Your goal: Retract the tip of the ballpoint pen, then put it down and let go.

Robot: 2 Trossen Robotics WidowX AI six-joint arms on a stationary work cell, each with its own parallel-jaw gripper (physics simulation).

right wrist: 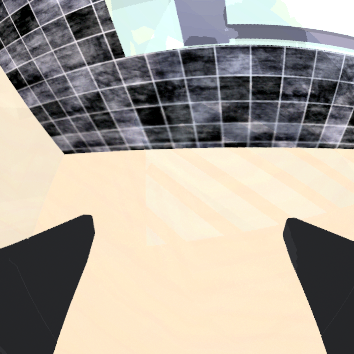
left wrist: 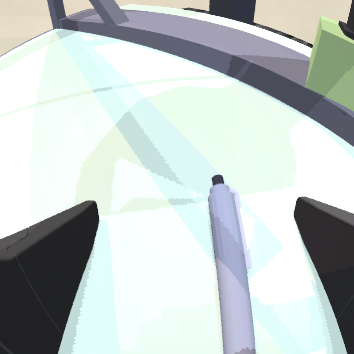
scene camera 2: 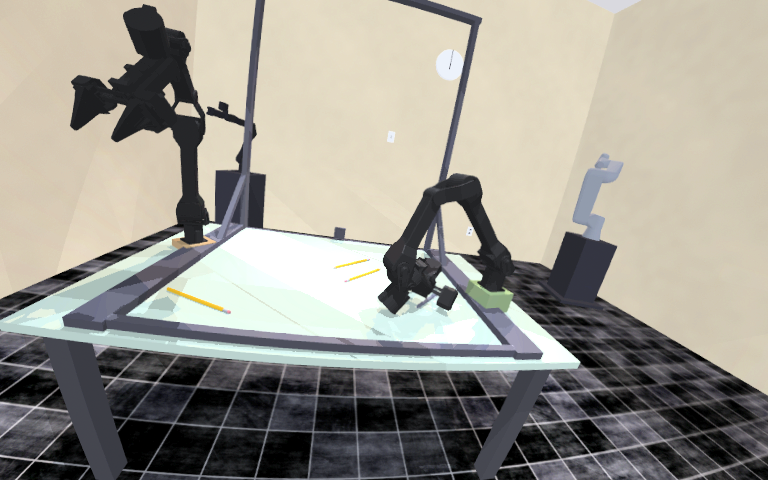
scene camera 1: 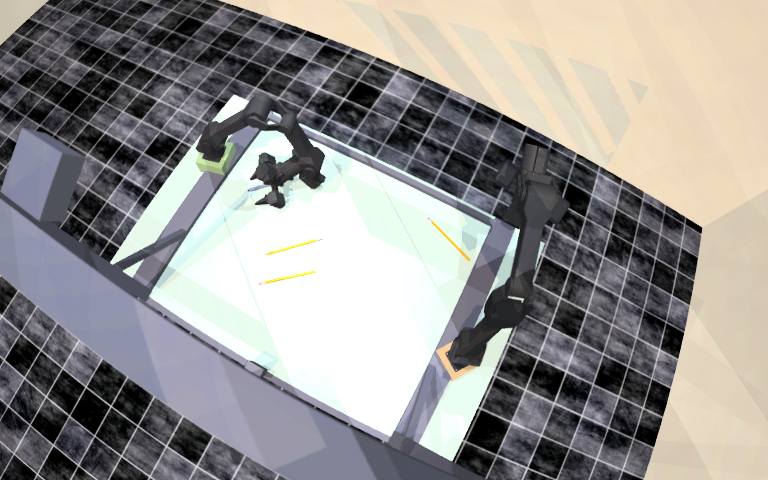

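Pixels of known places: left gripper, fingertip midpoint: point(left wrist: 200, 210) point(scene camera 2: 432, 293) point(scene camera 1: 252, 192); right gripper, fingertip midpoint: point(right wrist: 192, 228) point(scene camera 2: 92, 134); left arm's base, link origin: point(scene camera 2: 490, 286) point(scene camera 1: 214, 152); right arm's base, link origin: point(scene camera 2: 194, 240) point(scene camera 1: 459, 357).
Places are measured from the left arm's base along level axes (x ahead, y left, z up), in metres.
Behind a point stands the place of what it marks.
The ballpoint pen point(scene camera 1: 257, 187) @(y -0.058, x 0.171, z -0.054 m) point(scene camera 2: 426, 300) @(y -0.025, x 0.210, z -0.054 m) point(left wrist: 230, 260) @(y -0.054, x 0.175, z -0.054 m) is pale lavender and lies on the table near the green arm base. In the left wrist view its black button point(left wrist: 217, 179) @(y -0.074, x 0.144, z -0.056 m) and clip point(left wrist: 243, 230) @(y -0.054, x 0.159, z -0.060 m) show; its other end is cut off by the lower edge, so the tip cannot be seen. My left gripper point(scene camera 2: 420, 305) point(left wrist: 200, 210) @(y -0.074, x 0.159, z -0.061 m) is open low over the table, its fingers on either side of the pen, nearer the right one in the left wrist view, and not touching it. My right gripper point(scene camera 2: 94, 133) @(y -0.013, x 0.946, z 0.279 m) point(right wrist: 192, 228) @(y -0.013, x 0.946, z 0.279 m) is open and empty, raised high beyond the table edge.
Two yellow pencils point(scene camera 1: 293, 247) @(y -0.216, x 0.349, z -0.059 m) point(scene camera 1: 287, 277) @(y -0.310, x 0.362, z -0.059 m) lie near the pen, and an orange pencil point(scene camera 1: 449, 239) @(y -0.057, x 0.801, z -0.058 m) point(scene camera 2: 198, 300) @(y -0.051, x 0.796, z -0.059 m) lies farther off. A dark frame rail point(scene camera 1: 379, 164) @(y 0.128, x 0.527, z -0.045 m) point(scene camera 2: 305, 339) @(y 0.120, x 0.566, z -0.045 m) borders the work surface. The left arm's green base point(scene camera 1: 215, 164) @(y -0.041, x 0.023, z 0.000 m) point(scene camera 2: 489, 296) @(y 0.048, x 0.049, z -0.005 m) stands beside the pen.
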